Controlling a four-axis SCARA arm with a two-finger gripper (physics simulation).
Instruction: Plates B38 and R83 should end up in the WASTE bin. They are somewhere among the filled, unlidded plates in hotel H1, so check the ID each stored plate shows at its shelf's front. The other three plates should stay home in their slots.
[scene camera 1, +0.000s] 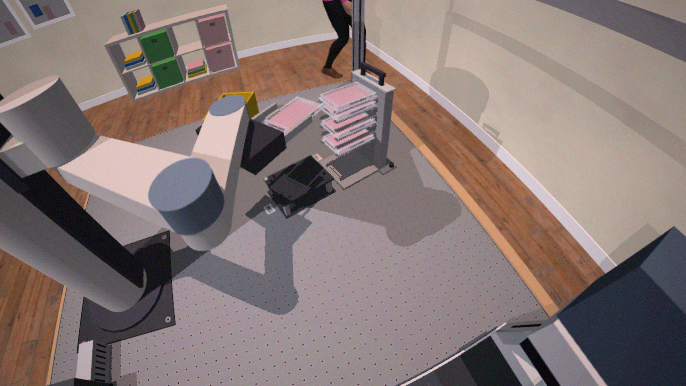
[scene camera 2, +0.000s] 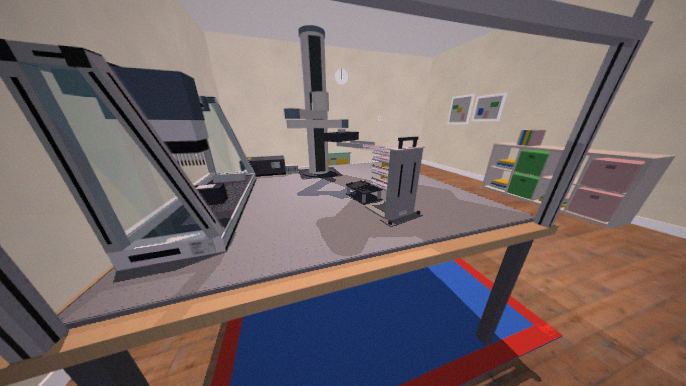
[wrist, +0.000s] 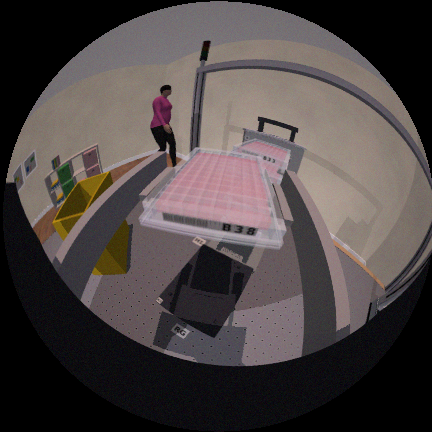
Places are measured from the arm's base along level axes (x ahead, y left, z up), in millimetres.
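Pixels of known places: gripper, fingertip midpoint: (scene camera 1: 292, 111) (scene camera 2: 368, 144) (wrist: 222, 167); arm's base, origin of the base link: (scene camera 1: 128, 289) (scene camera 2: 319, 174).
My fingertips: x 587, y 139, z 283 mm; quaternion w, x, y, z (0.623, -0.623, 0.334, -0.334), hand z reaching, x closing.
Note:
For each thing: its top centre in the pictures, then the offset to it from my fingertips. "spot": a spot on its surface instead.
- plate B38, middle of its top: (wrist: 222, 168) (scene camera 1: 293, 112) (scene camera 2: 369, 145) dz -3, dx +3, dy +2 mm
- yellow WASTE bin, middle of its top: (wrist: 79, 193) (scene camera 1: 229, 105) dz -70, dx -152, dy +254 mm
- RG label, surface spot: (wrist: 180, 331) spot: dz -270, dx -119, dy -37 mm
- large dark blue machine, surface spot: (scene camera 1: 625, 300) spot: dz +187, dx +111, dy -621 mm
My gripper (scene camera 1: 293, 115) (scene camera 2: 369, 145) (wrist: 222, 167) is shut on plate B38 (scene camera 1: 287, 117) (wrist: 212, 192), a clear plate with pink wells. It holds the plate level, high above the table, at about the height of the top of hotel H1 (scene camera 1: 384, 125) (scene camera 2: 404, 182) (wrist: 297, 155) and in front of it. The hotel holds several pink plates; the top one (scene camera 1: 347, 97) (wrist: 262, 150) reads B33 in the wrist view. The IDs of the lower plates cannot be read, so R83 cannot be told apart. The yellow WASTE bin (scene camera 1: 250, 101) (wrist: 114, 254) stands left of the gripper, partly hidden by the arm and a finger.
A low black stand (scene camera 1: 300, 182) (scene camera 2: 365, 191) (wrist: 207, 285), with an RG label (wrist: 180, 331) near it in the wrist view, sits in front of the hotel. A large dark blue machine (scene camera 1: 625, 300) (scene camera 2: 155, 95) stands across the table. A person (scene camera 1: 340, 35) (wrist: 162, 117) is behind the table.

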